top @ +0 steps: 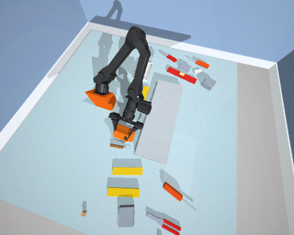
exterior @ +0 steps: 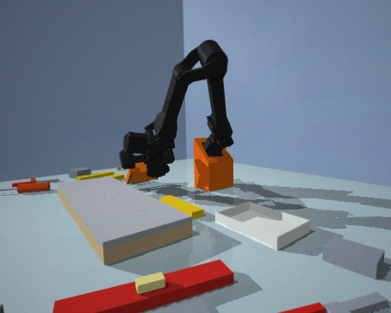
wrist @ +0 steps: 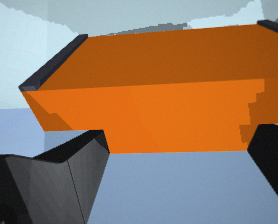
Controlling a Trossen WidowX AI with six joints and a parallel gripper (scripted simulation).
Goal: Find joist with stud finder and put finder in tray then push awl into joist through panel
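The brown-handled awl is 20 mm ahead of my gripper tip, 50 mm to the right of it and 70 mm below it. From my gripper tip the other things lie so: red level (190 mm ahead, 590 mm to the left, 60 mm below); then white tray (90 mm behind, 510 mm to the left, 70 mm below); then orange stud finder (10 mm ahead, 10 mm below).
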